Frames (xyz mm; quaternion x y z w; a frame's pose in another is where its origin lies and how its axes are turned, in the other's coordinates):
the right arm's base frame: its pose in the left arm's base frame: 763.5 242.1 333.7 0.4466 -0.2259 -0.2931 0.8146
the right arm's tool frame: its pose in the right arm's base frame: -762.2 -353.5 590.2 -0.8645 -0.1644 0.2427 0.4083
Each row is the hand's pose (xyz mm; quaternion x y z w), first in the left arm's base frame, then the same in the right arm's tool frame.
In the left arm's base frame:
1: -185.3 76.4 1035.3 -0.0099 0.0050 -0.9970 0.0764
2: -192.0 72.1 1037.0 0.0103 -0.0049 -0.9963 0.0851
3: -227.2 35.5 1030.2 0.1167 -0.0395 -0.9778 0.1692
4: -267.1 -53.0 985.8 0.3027 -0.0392 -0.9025 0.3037
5: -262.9 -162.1 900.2 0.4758 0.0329 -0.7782 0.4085
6: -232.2 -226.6 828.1 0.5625 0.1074 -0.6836 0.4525
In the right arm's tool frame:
1: 386.6 -718.3 -3.7 -0.0416 0.6311 -0.7320 0.2534
2: 381.8 -723.1 -8.3 -0.0190 0.6278 -0.7376 0.2480
3: 354.0 -735.9 -49.4 0.1218 0.6173 -0.7379 0.2441
4: 318.0 -724.0 -149.1 0.3519 0.6169 -0.6705 0.2147
5: 311.2 -660.4 -272.3 0.5440 0.6350 -0.5259 0.1559
6: 325.2 -592.4 -346.2 0.6302 0.6520 -0.4068 0.1107

